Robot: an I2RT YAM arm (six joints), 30 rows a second.
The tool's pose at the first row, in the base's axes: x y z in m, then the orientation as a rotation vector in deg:
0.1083 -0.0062 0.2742 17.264 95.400 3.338
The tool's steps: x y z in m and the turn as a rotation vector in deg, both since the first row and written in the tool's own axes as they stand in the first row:
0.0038 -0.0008 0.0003 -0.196 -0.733 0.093
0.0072 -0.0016 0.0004 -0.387 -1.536 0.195
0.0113 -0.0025 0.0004 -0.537 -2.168 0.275
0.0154 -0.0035 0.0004 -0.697 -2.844 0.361
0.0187 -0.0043 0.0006 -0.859 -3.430 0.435
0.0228 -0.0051 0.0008 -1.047 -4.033 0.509
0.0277 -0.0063 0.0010 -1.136 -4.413 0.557
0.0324 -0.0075 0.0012 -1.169 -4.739 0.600
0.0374 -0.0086 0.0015 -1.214 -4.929 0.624
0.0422 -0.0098 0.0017 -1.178 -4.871 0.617
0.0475 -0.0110 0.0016 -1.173 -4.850 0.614
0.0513 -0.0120 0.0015 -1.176 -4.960 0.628
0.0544 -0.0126 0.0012 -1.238 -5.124 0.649
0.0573 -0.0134 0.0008 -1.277 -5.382 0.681
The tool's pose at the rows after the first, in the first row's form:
0.1081 -0.0061 0.2703 17.182 94.645 3.454
0.1078 -0.0061 0.2668 17.110 93.821 3.560
0.1073 -0.0061 0.2627 17.054 93.171 3.643
0.1068 -0.0061 0.2585 16.993 92.477 3.731
0.1066 -0.0061 0.2551 16.923 91.873 3.826
0.1063 -0.0060 0.2509 16.833 91.251 3.939
0.1059 -0.0060 0.2459 16.799 90.861 3.987
0.1055 -0.0061 0.2410 16.804 90.529 3.994
0.1051 -0.0061 0.2359 16.787 90.334 4.019
0.1047 -0.0061 0.2310 16.809 90.395 3.993
0.1040 -0.0061 0.2256 16.811 90.417 3.990
0.1034 -0.0061 0.2217 16.818 90.305 3.985
0.1027 -0.0060 0.2186 16.786 90.135 4.026
0.1020 -0.0060 0.2157 16.778 89.872 4.040

